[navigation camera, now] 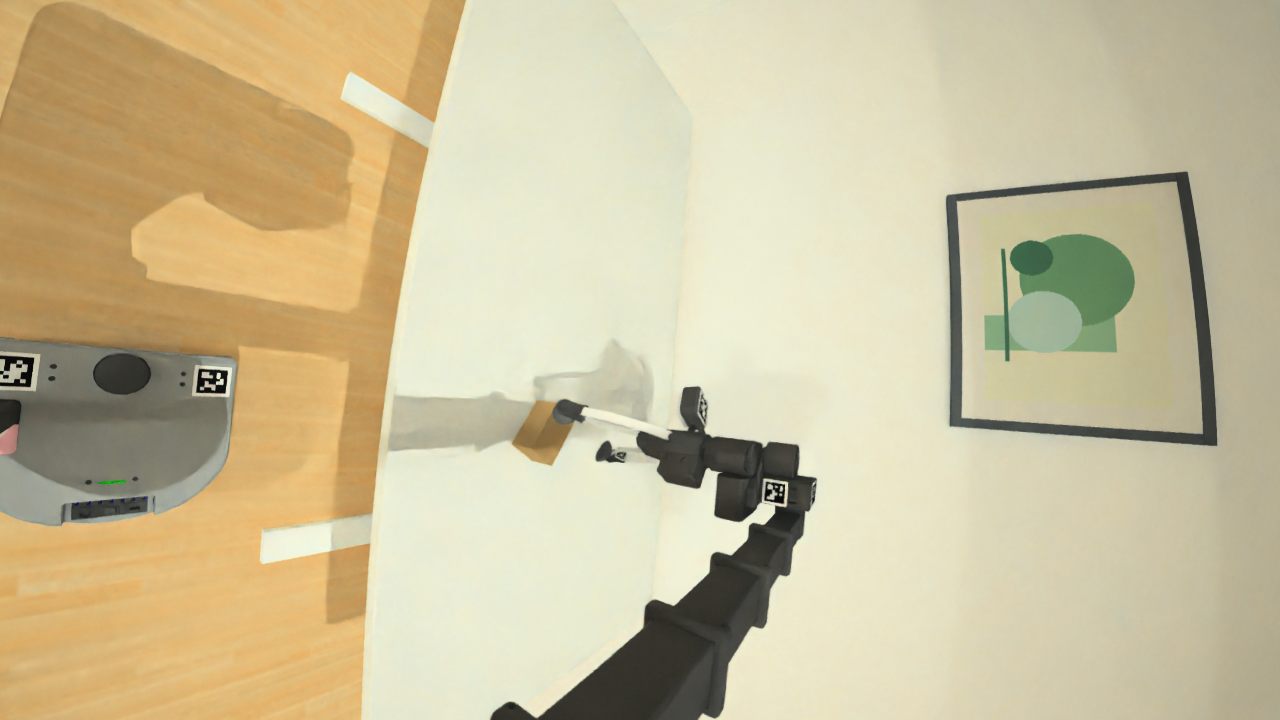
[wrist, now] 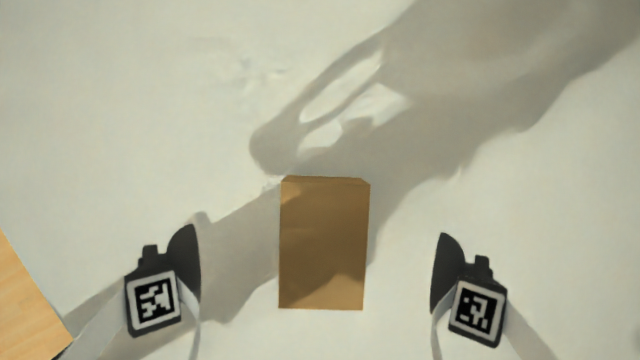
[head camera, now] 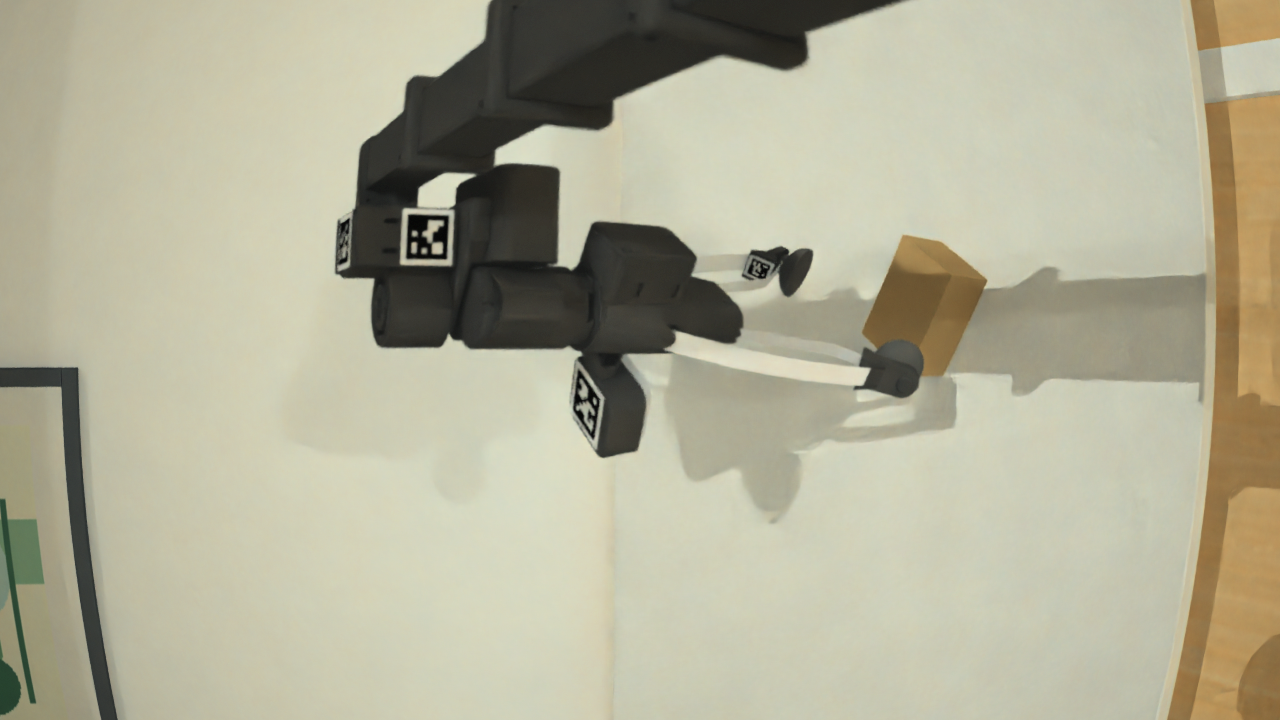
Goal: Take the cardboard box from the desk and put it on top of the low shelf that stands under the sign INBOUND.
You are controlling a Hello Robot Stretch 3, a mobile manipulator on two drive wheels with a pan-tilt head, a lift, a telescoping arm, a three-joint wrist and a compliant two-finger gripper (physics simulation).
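Where they show: gripper, fingertip midpoint: [navigation camera: 576, 431] [wrist: 316, 257] [head camera: 863, 317]; robot's base at its link origin: [navigation camera: 124, 371].
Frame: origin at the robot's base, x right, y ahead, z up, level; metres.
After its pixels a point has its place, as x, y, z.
Observation:
The brown cardboard box [head camera: 921, 300] @[0.486, -0.035, 0.771] [navigation camera: 541, 434] @[0.473, -0.030, 0.770] [wrist: 324, 235] @[0.509, -0.024, 0.771] rests on the white desk [head camera: 895, 555] @[0.550, 0.177, 0.720] [navigation camera: 537, 223] @[0.463, 0.333, 0.721] [wrist: 100, 125] @[0.393, 0.141, 0.721]. My gripper [head camera: 846, 319] @[0.505, -0.020, 0.819] [navigation camera: 586, 431] @[0.505, -0.020, 0.819] [wrist: 316, 257] @[0.505, -0.020, 0.819] is open and holds nothing. It points down over the desk. In the wrist view the box shows between the two fingers, with a gap on each side and its long sides running nearly straight up the view. In the head view one fingertip covers a corner of the box. How high the fingertips are above the desk is hard to tell. The low shelf and the INBOUND sign do not show.
A wall with a framed picture [head camera: 82, 537] @[1.057, 0.213, 1.407] [navigation camera: 955, 313] @[1.060, 0.273, 1.408] stands behind the desk. My arm [head camera: 644, 53] @[0.264, -0.084, 1.155] [navigation camera: 644, 667] @[0.181, -0.082, 1.152] reaches over the desk. My grey base [navigation camera: 179, 429] @[0.087, -0.097, 0.160] stands on the wooden floor [navigation camera: 179, 608] @[0.114, -0.529, 0.000] before the desk's front edge, near white desk legs [navigation camera: 384, 109] [navigation camera: 299, 542].

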